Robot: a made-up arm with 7 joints. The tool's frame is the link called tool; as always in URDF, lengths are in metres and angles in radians. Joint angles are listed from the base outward.
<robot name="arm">
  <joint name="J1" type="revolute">
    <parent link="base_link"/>
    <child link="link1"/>
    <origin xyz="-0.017 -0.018 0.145"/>
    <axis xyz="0 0 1"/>
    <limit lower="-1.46" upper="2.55"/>
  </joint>
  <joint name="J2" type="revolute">
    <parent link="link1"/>
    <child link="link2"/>
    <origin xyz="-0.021 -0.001 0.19"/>
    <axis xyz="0 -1 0"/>
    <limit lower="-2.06" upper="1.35"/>
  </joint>
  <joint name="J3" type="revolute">
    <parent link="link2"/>
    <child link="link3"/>
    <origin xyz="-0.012 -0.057 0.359"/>
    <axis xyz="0 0 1"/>
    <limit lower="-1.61" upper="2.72"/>
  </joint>
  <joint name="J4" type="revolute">
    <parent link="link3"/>
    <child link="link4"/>
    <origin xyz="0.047 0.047 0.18"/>
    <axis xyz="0 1 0"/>
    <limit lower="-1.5" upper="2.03"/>
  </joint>
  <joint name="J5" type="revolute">
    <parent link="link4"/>
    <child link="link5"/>
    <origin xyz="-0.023 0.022 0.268"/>
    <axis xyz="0 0 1"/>
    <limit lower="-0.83" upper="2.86"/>
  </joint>
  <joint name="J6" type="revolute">
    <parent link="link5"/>
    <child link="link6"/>
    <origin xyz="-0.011 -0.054 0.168"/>
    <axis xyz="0 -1 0"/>
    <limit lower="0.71" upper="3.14"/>
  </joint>
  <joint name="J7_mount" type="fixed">
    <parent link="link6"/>
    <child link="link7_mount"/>
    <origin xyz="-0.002 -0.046 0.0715"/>
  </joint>
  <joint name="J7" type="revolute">
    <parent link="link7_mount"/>
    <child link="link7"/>
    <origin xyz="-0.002 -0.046 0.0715"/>
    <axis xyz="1 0 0"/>
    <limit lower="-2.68" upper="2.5"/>
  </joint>
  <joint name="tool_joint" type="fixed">
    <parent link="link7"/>
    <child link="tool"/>
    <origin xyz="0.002 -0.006 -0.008" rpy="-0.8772 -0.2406 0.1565"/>
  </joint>
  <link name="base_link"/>
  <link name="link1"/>
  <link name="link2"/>
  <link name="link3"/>
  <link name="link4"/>
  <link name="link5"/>
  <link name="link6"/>
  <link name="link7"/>
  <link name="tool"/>
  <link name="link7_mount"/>
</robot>
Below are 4 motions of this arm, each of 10 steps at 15 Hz.
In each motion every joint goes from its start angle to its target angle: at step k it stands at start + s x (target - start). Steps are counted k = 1, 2, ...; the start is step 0. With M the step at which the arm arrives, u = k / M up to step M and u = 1 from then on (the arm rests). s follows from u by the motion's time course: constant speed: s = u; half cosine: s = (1 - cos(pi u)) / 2; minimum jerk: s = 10 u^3 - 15 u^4 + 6 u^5.
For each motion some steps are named. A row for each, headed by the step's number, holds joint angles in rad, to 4 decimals.
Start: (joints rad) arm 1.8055 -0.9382 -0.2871 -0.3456 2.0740 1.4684 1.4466
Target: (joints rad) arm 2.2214 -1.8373 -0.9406 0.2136 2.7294 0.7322 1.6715
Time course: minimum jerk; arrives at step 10
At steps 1, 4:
1: 1.8091 -0.9459 -0.2927 -0.3408 2.0796 1.4621 1.4485
4: 1.9375 -1.2236 -0.4945 -0.1681 2.2821 1.2347 1.5180

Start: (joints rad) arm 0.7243 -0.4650 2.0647 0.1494 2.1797 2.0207 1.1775
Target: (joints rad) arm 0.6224 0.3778 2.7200 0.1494 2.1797 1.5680 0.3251
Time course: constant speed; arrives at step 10
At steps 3, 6, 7, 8, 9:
3: 0.6937 -0.2122 2.2613 0.1494 2.1797 1.8849 0.9218
6: 0.6632 0.0407 2.4579 0.1494 2.1797 1.7491 0.6661
7: 0.6530 0.1250 2.5234 0.1494 2.1797 1.7038 0.5808
8: 0.6428 0.2092 2.5889 0.1494 2.1797 1.6585 0.4956
9: 0.6326 0.2935 2.6545 0.1494 2.1797 1.6133 0.4103

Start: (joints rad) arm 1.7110 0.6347 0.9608 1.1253 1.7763 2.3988 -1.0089
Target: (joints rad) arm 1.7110 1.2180 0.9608 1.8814 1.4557 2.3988 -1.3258
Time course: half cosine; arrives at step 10
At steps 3, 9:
3: 1.7110 0.7549 0.9608 1.2811 1.7102 2.3988 -1.0742
9: 1.7110 1.2037 0.9608 1.8629 1.4635 2.3988 -1.3180

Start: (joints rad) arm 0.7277 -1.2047 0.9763 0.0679 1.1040 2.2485 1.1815
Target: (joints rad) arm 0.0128 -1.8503 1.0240 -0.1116 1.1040 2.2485 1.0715
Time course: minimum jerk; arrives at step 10
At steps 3, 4, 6, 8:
3: 0.6111 -1.3100 0.9841 0.0386 1.1040 2.2485 1.1636
4: 0.5008 -1.4096 0.9914 0.0109 1.1040 2.2485 1.1466
6: 0.2397 -1.6454 1.0089 -0.0546 1.1040 2.2485 1.1064
8: 0.0542 -1.8129 1.0212 -0.1012 1.1040 2.2485 1.0779

